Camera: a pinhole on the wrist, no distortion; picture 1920 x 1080 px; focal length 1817.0 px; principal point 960.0 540.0 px. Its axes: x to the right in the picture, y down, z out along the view. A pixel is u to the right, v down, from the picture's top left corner.
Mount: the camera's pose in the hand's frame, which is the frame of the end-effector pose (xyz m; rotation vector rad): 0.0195 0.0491 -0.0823 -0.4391 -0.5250 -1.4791
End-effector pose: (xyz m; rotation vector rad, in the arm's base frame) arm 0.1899 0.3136 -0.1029 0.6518 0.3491 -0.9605
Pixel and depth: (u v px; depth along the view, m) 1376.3 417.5 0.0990
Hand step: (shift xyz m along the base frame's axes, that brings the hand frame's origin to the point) 0.0775 0.0237 0.0357
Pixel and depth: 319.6 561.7 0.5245
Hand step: 0.4168 0.0559 0.3645
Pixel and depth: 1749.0 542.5 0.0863
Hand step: 0.0657 0.0119 0.0235
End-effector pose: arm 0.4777 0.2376 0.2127 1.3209 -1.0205 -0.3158
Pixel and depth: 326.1 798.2 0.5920
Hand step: -0.3729 -0.0694 0.5080
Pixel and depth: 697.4 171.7 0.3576
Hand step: -0.2762 0.0231 0.2155
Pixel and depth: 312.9 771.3 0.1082
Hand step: -0.0227 0.0322 0.1416
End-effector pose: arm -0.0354 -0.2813 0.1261 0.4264 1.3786 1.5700
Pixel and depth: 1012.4 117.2 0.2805
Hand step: 0.0584 0.0528 0.2454
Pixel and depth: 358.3 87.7 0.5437
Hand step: 0.0512 0.0688 0.5760
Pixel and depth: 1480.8 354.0 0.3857
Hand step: 0.1704 0.1496 0.2632
